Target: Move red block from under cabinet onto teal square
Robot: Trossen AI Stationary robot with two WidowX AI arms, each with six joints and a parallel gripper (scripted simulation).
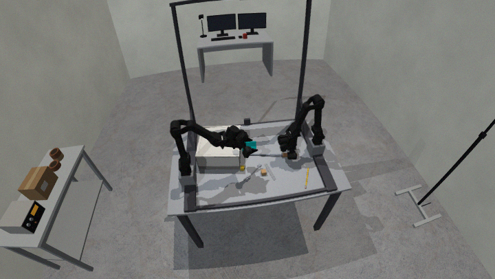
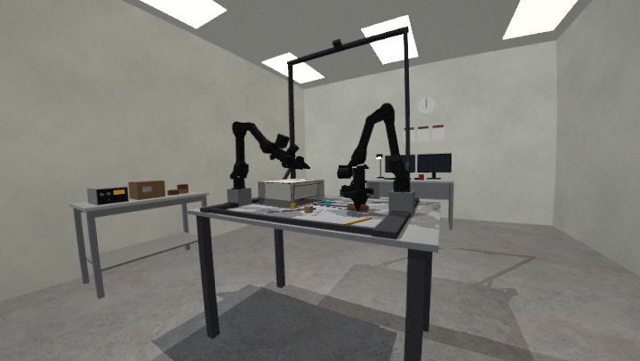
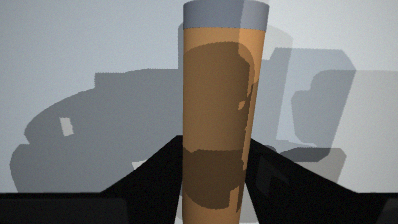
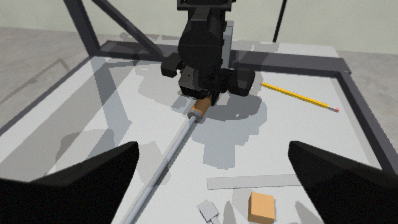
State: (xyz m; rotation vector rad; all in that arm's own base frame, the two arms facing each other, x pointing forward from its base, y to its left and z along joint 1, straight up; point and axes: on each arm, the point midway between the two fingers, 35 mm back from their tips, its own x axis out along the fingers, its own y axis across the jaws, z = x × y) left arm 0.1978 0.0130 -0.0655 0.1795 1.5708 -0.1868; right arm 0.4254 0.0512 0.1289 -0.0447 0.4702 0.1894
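Right now the teal square is 190 mm behind my left hand, 250 mm to the right of it and 40 mm below it. Also, from my left hand: hook tool (80 mm behind, 120 mm to the right, 20 mm below).
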